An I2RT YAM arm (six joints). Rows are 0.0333 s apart.
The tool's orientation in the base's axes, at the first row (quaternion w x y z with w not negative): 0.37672 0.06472 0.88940 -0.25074
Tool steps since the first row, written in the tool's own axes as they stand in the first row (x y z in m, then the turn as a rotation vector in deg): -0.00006 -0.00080 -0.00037 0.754 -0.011 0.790; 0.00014 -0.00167 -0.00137 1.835 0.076 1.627; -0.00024 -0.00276 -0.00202 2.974 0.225 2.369; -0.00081 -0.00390 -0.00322 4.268 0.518 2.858; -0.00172 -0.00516 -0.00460 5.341 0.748 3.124; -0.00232 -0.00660 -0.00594 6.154 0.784 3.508; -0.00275 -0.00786 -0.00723 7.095 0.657 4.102; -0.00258 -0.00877 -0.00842 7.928 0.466 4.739; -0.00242 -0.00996 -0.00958 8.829 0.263 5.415
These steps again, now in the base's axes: -0.00044 -0.00051 0.00058 -0.033 -0.456 -0.992; -0.00148 -0.00078 0.00137 -0.238 -0.875 -2.280; -0.00196 -0.00137 0.00246 -0.526 -1.197 -3.578; -0.00267 -0.00172 0.00402 -1.041 -1.280 -4.892; -0.00328 -0.00207 0.00597 -1.561 -1.292 -5.894; -0.00415 -0.00260 0.00776 -1.881 -1.511 -6.706; -0.00505 -0.00303 0.00932 -2.206 -1.984 -7.668; -0.00621 -0.00324 0.01027 -2.448 -2.526 -8.553; -0.00742 -0.00371 0.01131 -2.716 -3.103 -9.505
